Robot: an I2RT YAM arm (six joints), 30 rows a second.
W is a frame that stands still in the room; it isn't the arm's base.
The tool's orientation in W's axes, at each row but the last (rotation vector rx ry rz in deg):
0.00, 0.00, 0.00
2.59, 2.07, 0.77
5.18, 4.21, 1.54
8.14, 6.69, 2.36
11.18, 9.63, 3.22
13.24, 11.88, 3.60
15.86, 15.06, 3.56
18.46, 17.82, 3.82
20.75, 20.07, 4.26
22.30, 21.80, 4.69
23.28, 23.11, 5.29
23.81, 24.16, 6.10
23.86, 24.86, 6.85
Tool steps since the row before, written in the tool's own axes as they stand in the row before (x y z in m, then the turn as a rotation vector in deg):
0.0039, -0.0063, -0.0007, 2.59, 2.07, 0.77
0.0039, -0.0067, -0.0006, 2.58, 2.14, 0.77
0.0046, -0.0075, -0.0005, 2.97, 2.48, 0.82
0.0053, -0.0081, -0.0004, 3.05, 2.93, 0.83
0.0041, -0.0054, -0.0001, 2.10, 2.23, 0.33
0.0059, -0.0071, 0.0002, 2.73, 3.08, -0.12
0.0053, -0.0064, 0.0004, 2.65, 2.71, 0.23
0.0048, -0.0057, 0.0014, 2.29, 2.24, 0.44
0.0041, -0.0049, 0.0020, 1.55, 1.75, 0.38
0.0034, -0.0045, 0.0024, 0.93, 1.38, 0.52
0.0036, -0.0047, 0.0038, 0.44, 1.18, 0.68
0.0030, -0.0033, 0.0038, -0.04, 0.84, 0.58
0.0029, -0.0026, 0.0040, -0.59, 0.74, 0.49
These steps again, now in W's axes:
0.0039, -0.0063, -0.0007, 2.59, 2.07, 0.77
0.0040, -0.0066, -0.0010, 2.58, 2.14, 0.77
0.0047, -0.0073, -0.0015, 2.96, 2.49, 0.83
0.0055, -0.0077, -0.0022, 3.03, 2.93, 0.89
0.0042, -0.0050, -0.0018, 2.04, 2.27, 0.42
0.0061, -0.0064, -0.0026, 2.52, 3.25, 0.07
0.0054, -0.0057, -0.0027, 2.55, 2.80, 0.31
0.0051, -0.0053, -0.0020, 2.28, 2.25, 0.45
0.0046, -0.0047, -0.0013, 1.57, 1.71, 0.46
0.0041, -0.0045, -0.0009, 1.05, 1.23, 0.65
0.0049, -0.0051, 0.0000, 0.67, 0.91, 0.89
0.0044, -0.0039, 0.0007, 0.19, 0.54, 0.84
0.0044, -0.0032, 0.0011, -0.34, 0.38, 0.94

